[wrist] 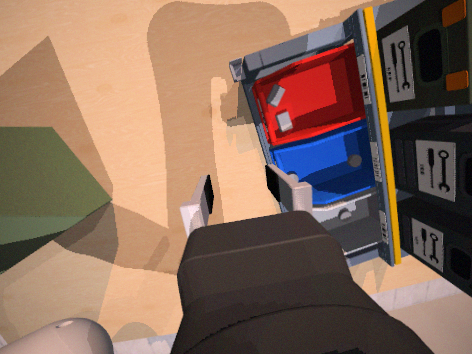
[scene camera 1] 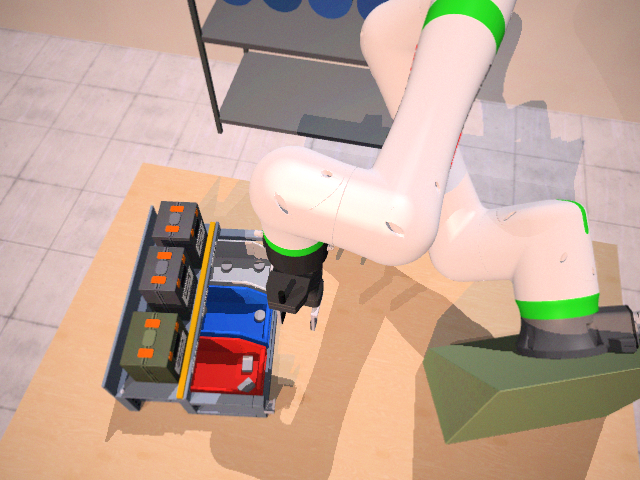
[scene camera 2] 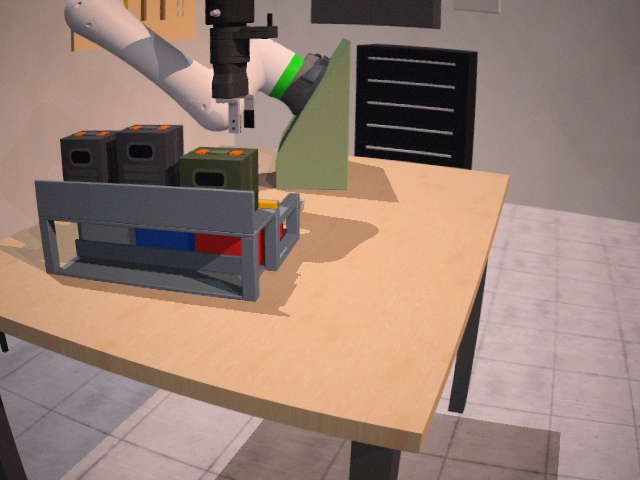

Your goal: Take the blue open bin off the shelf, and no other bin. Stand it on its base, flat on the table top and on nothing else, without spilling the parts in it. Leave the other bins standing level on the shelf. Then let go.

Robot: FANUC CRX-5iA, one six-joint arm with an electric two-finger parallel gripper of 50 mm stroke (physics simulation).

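Frame: origin at the arm's base, x down, y back, z left, level; millimetres.
Seen in the pictures: gripper, fingertip midpoint: (wrist: 239,181) (scene camera 1: 298,321) (scene camera 2: 242,130); arm's base, origin of the base link: (scene camera 1: 563,347) (scene camera 2: 311,91).
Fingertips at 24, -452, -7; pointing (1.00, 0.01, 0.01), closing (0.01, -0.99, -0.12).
Note:
Offsets run from my fingertips to a thing's top centre, as dx, dy, dz. "spot": to the spot under its first point. Level surfaces: height alone.
The blue open bin {+104, -158, -55} (scene camera 1: 232,310) (scene camera 2: 164,239) (wrist: 325,155) stands in the shelf {spot: +25, -321, +2} (scene camera 1: 125,310) (scene camera 2: 144,206) (wrist: 382,130), between the red bin {+104, -153, +57} (scene camera 1: 222,366) (scene camera 2: 217,244) (wrist: 320,95) and the grey bin {+104, -165, -167} (scene camera 1: 240,276) (scene camera 2: 105,233) (wrist: 357,225). Small round grey parts lie in the blue bin; one part (scene camera 1: 259,315) (wrist: 354,160) shows clearly. My gripper (scene camera 1: 298,324) (scene camera 2: 242,128) (wrist: 239,181) is open and empty, pointing down above the shelf's front side. In the wrist view one finger overlaps the blue bin's front end; the other is over the table.
A green case {-12, -249, +63} (scene camera 1: 136,335) (scene camera 2: 248,175) and two dark cases {-37, -258, -168} (scene camera 1: 168,232) {-49, -251, -56} (scene camera 1: 155,289) stand on the shelf's upper level, behind the yellow rail {+73, -209, -52} (scene camera 1: 199,304). A green wedge-shaped block (scene camera 1: 465,397) (scene camera 2: 320,149) (wrist: 40,175) stands on the table {dx +185} (scene camera 2: 361,310) under the arm's base.

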